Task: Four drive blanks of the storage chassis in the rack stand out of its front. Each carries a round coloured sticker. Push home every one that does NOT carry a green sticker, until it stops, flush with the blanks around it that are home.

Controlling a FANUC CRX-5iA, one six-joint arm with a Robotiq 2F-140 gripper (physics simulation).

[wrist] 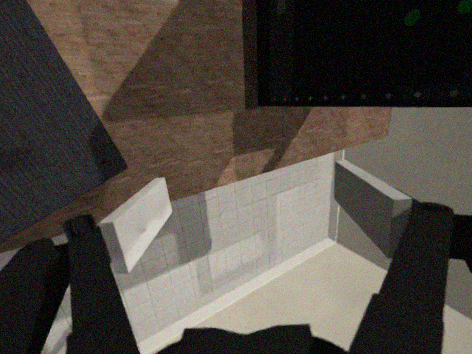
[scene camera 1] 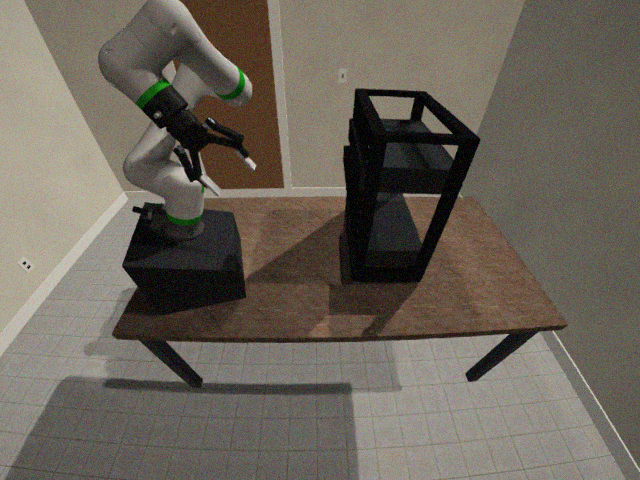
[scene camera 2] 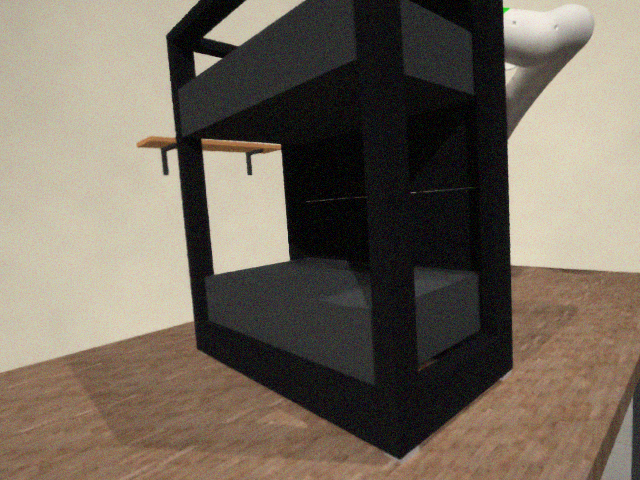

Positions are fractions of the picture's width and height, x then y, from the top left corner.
Labels:
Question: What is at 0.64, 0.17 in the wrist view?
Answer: A black rack.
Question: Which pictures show the gripper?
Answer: The wrist view and scene camera 1 only.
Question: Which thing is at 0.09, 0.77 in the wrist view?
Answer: The gripper.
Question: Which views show the black rack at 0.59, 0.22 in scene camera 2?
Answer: The wrist view, scene camera 1 and scene camera 2: all of them.

